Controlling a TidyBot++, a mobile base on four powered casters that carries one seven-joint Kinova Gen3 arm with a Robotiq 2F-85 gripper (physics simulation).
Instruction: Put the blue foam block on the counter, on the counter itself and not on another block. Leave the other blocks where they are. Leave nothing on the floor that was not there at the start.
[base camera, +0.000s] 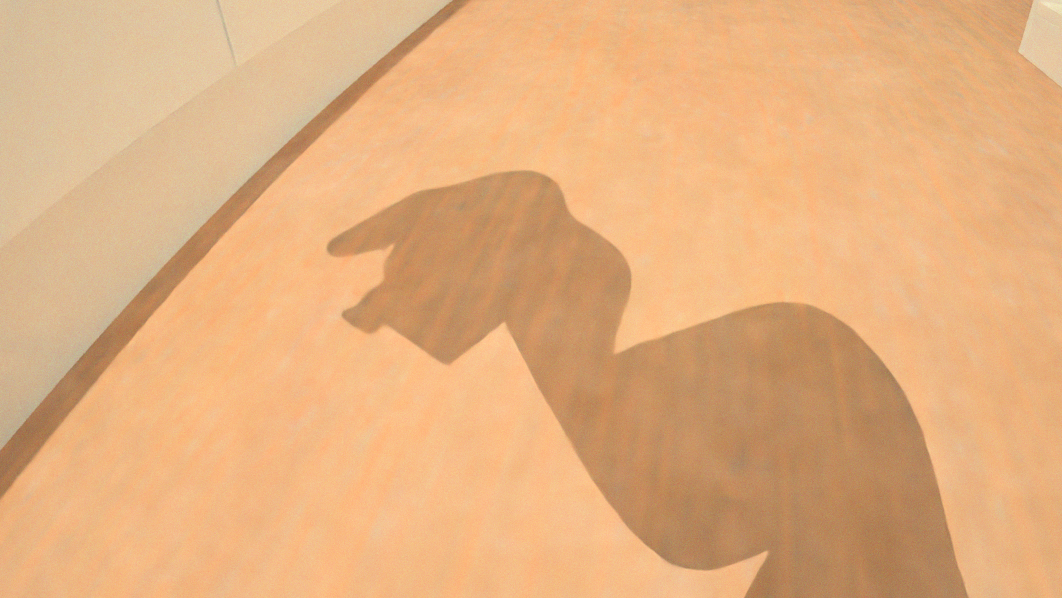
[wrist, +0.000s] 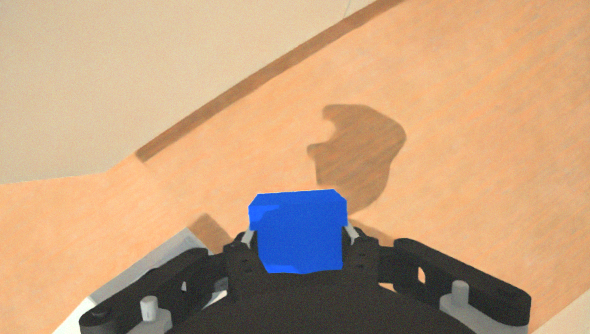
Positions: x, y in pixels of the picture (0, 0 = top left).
gripper: wrist 299, 236; not seen in the base camera view (out of frame)
blue foam block: wrist 299, 232; not seen in the base camera view (out of frame)
same spot on cream counter: (base camera: 131, 131) = (wrist: 276, 57)
